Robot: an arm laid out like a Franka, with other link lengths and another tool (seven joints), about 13 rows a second.
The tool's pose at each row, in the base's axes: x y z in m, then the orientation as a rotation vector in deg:
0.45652, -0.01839, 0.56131, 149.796, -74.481, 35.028
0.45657, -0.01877, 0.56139, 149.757, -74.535, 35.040
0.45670, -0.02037, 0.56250, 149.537, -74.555, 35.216
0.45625, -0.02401, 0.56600, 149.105, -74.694, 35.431
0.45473, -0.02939, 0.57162, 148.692, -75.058, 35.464
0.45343, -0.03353, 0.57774, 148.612, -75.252, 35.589
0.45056, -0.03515, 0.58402, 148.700, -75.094, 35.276
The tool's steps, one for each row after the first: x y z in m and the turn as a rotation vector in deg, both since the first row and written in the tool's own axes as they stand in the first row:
0.00034, 0.00019, 0.00006, -0.013, 0.013, 0.042
0.00204, 0.00102, -0.00040, -0.099, 0.206, 0.098
0.00594, 0.00346, -0.00254, -0.304, 0.496, 0.264
0.01142, 0.00772, -0.00636, -0.528, 0.633, 0.562
0.01633, 0.01104, -0.01096, -0.487, 0.690, 0.713
0.01864, 0.01405, -0.01695, -0.600, 0.527, 0.568

